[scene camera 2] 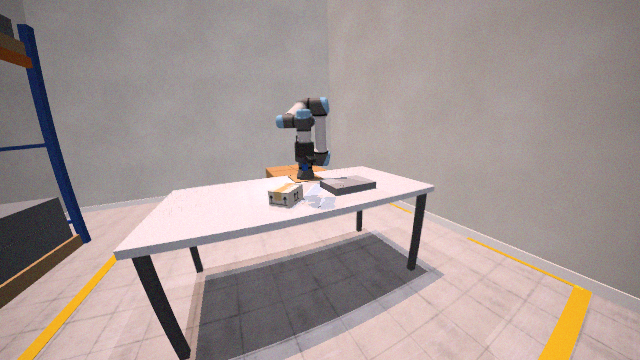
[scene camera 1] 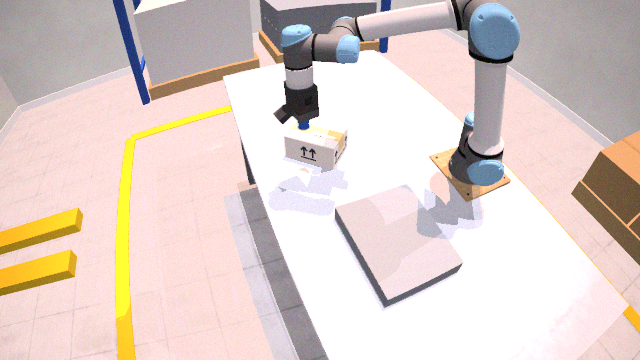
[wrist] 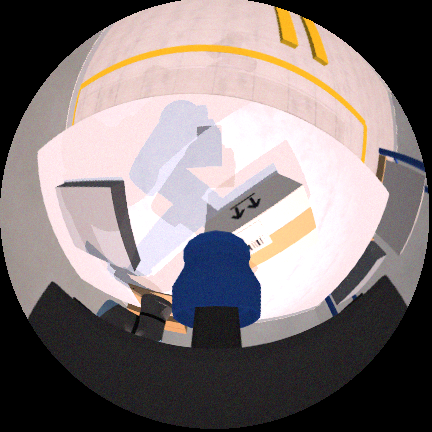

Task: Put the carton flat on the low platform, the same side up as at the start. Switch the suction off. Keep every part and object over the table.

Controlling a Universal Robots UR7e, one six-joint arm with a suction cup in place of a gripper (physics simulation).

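Places are measured from the arm's base along level axes (x up, y left, z back), in centimetres.
Where they show: hand at its tool point: (scene camera 2: pixel 305 169) (scene camera 1: pixel 303 126) (wrist: pixel 216 259); arm's base at its link origin: (scene camera 2: pixel 305 177) (wrist: pixel 157 302).
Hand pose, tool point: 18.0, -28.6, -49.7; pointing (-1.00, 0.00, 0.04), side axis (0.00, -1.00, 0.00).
Note:
Things, the pixels of their top centre, and the offset from my tool point, as dx, dy, dz. Level surfaces: height alone.
- carton at its top centre: (wrist: pixel 269 247) (scene camera 1: pixel 316 131) (scene camera 2: pixel 285 187) -10.2, -8.2, +8.9
- low grey platform at its top centre: (scene camera 1: pixel 399 235) (wrist: pixel 83 227) (scene camera 2: pixel 347 180) -14.2, +37.8, +7.2
- white table at its surface level: dx -19.0
The carton (scene camera 1: pixel 311 151) (scene camera 2: pixel 285 195) (wrist: pixel 282 199) is white with tan tape. It sits flat on the table with its printed arrows pointing up, beside the platform and apart from it. The low grey platform (scene camera 1: pixel 400 250) (scene camera 2: pixel 348 185) (wrist: pixel 95 210) lies flat on the table and bears no object. My gripper, a blue suction cup (scene camera 1: pixel 303 126) (scene camera 2: pixel 305 167) (wrist: pixel 216 245), points down with suction off and holds nothing. In scene camera 2 it hangs above carton height, with a gap between them. In the wrist view the cup hides one end of the carton.
The white table (scene camera 1: pixel 505 280) (scene camera 2: pixel 210 215) carries the arm's base on a wooden plate (scene camera 1: pixel 468 193). Loaded pallets stand on the floor beyond the table's far end, next to a blue rack post (scene camera 1: pixel 131 50). Brown boxes (scene camera 1: pixel 617 175) stand behind the base side.

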